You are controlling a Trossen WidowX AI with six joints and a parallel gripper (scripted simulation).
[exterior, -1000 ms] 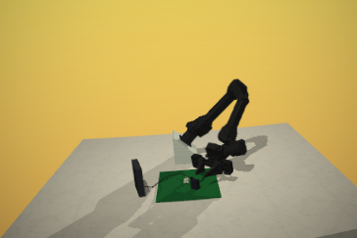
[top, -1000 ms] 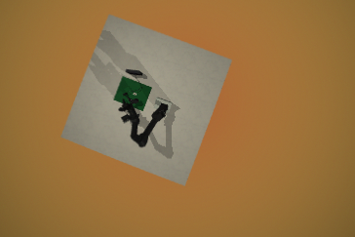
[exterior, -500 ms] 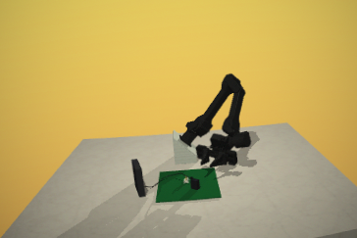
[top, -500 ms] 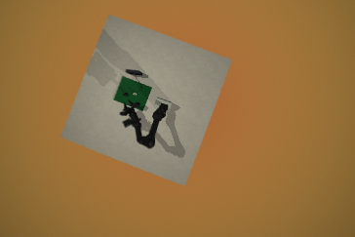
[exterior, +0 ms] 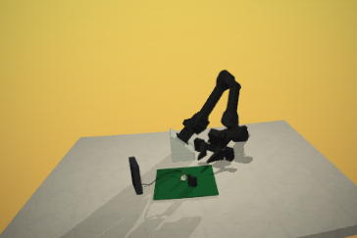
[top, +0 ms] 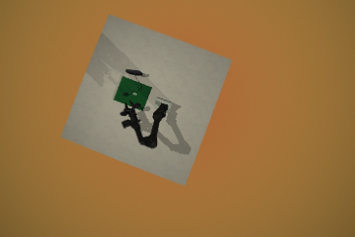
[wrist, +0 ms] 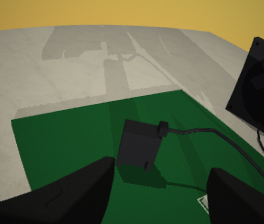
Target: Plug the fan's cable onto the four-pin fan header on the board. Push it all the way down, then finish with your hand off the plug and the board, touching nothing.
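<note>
Now: the fan plug 60 mm ahead of my gripper tip, 50 mm to the right of it and 60 mm below it. Round my gripper tip: four-pin fan header: 20 mm behind, 80 mm to the right, 80 mm below; green board: 80 mm to the right, 100 mm below; black fan: 10 mm ahead, 260 mm to the right, 20 mm below.
</note>
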